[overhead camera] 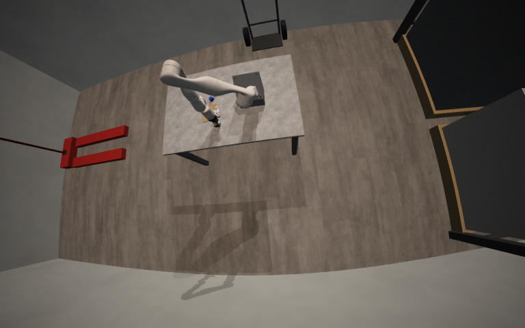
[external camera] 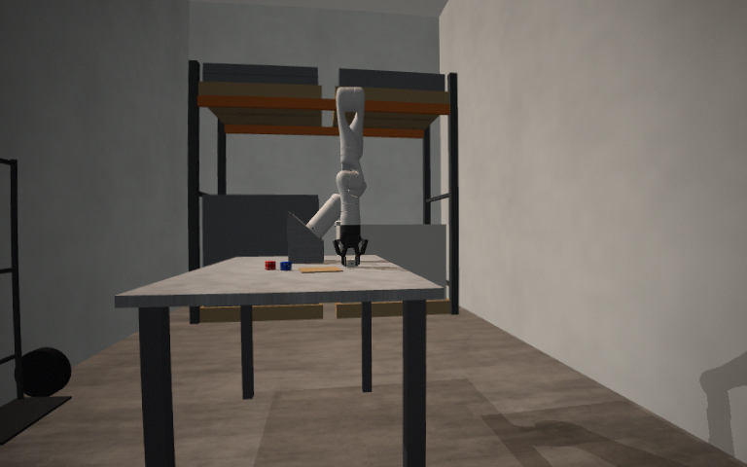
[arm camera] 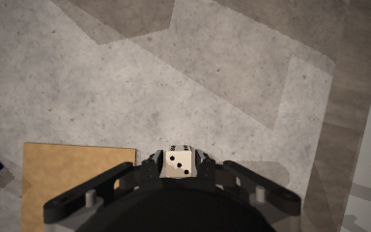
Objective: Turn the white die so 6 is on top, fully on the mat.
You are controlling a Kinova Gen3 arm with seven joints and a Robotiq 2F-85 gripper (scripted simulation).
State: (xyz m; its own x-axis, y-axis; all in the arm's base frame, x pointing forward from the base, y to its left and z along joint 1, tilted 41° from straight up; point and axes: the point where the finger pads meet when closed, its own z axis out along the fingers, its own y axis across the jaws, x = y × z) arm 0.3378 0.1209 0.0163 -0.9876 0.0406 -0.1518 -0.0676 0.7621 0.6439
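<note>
The white die lies 1 cm below my hand. Round my hand: tan mat (13 cm to the right, 6 cm ahead, 2 cm below); then red die (30 cm to the right, 2 cm behind, 1 cm below); then blue die (24 cm to the right, 3 cm ahead, 1 cm below).
</note>
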